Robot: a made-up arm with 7 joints. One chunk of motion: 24 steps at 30 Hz.
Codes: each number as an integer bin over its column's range. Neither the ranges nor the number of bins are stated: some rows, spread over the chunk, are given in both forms.
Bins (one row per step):
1: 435 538 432 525 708 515 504
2: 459 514 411 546 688 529 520
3: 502 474 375 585 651 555 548
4: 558 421 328 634 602 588 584
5: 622 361 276 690 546 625 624
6: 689 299 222 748 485 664 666
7: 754 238 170 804 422 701 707
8: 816 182 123 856 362 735 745
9: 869 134 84 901 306 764 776
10: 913 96 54 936 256 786 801
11: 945 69 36 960 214 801 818
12: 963 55 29 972 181 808 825
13: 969 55 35 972 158 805 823
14: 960 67 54 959 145 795 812
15: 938 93 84 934 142 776 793
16: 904 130 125 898 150 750 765
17: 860 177 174 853 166 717 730
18: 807 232 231 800 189 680 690
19: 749 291 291 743 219 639 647
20: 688 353 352 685 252 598 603
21: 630 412 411 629 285 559 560
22: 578 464 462 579 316 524 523
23: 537 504 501 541 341 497 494
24: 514 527 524 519 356 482 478
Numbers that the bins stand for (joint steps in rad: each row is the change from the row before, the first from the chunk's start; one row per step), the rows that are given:
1: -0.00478 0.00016 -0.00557 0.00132 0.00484 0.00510 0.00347
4: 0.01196 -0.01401 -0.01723 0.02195 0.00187 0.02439 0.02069
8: 0.04709 -0.04296 -0.04021 0.06395 -0.00485 0.06323 0.05534
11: 0.06465 -0.05664 -0.04996 0.08362 -0.00900 0.08068 0.07105
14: 0.06669 -0.05688 -0.04795 0.08343 -0.01094 0.07909 0.06975
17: 0.05308 -0.04356 -0.03449 0.06338 -0.01035 0.05848 0.05211
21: 0.02177 -0.01510 -0.00792 0.02100 -0.00701 0.01672 0.01552
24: 0.00597 -0.00117 0.00475 0.00019 -0.00502 -0.00362 -0.00213
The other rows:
2: -0.00151 -0.00274 -0.00792 0.00530 0.00428 0.00880 0.00691
3: 0.00434 -0.00759 -0.01196 0.01268 0.00325 0.01567 0.01294
5: 0.02068 -0.02128 -0.02306 0.03254 0.00030 0.03417 0.02929
6: 0.02980 -0.02878 -0.02911 0.04351 -0.00141 0.04447 0.03833
7: 0.03865 -0.03617 -0.03494 0.05411 -0.00317 0.05425 0.04716
9: 0.05430 -0.04877 -0.04458 0.07246 -0.00642 0.07090 0.06201
10: 0.06029 -0.05337 -0.04795 0.07908 -0.00782 0.07671 0.06739
12: 0.06710 -0.05834 -0.05075 0.08589 -0.00993 0.08253 0.07255
13: 0.06792 -0.05834 -0.05008 0.08589 -0.01057 0.08173 0.07212
15: 0.06370 -0.05374 -0.04458 0.07870 -0.01102 0.07407 0.06567
16: 0.05907 -0.04925 -0.03999 0.07189 -0.01080 0.06720 0.05964
18: 0.04586 -0.03690 -0.02810 0.05335 -0.00970 0.04870 0.04350
19: 0.03797 -0.02975 -0.02138 0.04257 -0.00886 0.03786 0.03424
20: 0.02966 -0.02224 -0.01454 0.03159 -0.00794 0.02703 0.02477
22: 0.01469 -0.00880 -0.00220 0.01154 -0.00614 0.00747 0.00756
23: 0.00911 -0.00395 0.00217 0.00435 -0.00544 0.00034 0.00132

